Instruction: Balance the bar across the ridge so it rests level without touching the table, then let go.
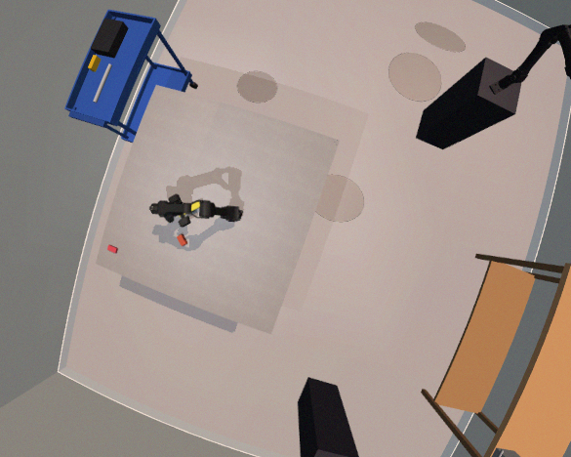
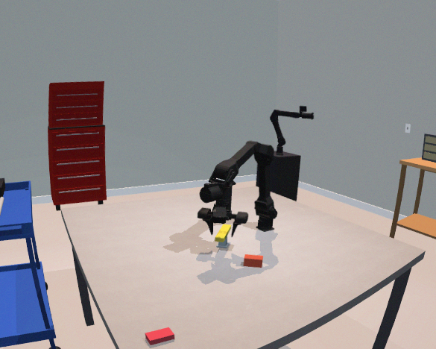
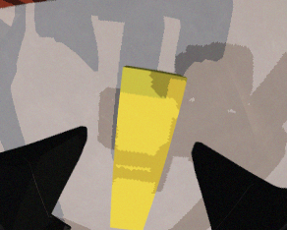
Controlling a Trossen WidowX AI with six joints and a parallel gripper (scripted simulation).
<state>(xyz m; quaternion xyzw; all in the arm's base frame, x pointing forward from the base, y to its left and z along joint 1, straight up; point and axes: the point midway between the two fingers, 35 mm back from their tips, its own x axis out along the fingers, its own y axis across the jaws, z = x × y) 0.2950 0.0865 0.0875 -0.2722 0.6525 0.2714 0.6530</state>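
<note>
Now: the yellow bar 2 cm behind my gripper tip and 2 cm to the right of it. Round my gripper tip: red block: 44 cm ahead, 41 cm to the left, 4 cm below; then orange block: 2 cm behind, 18 cm to the left, 4 cm below.
</note>
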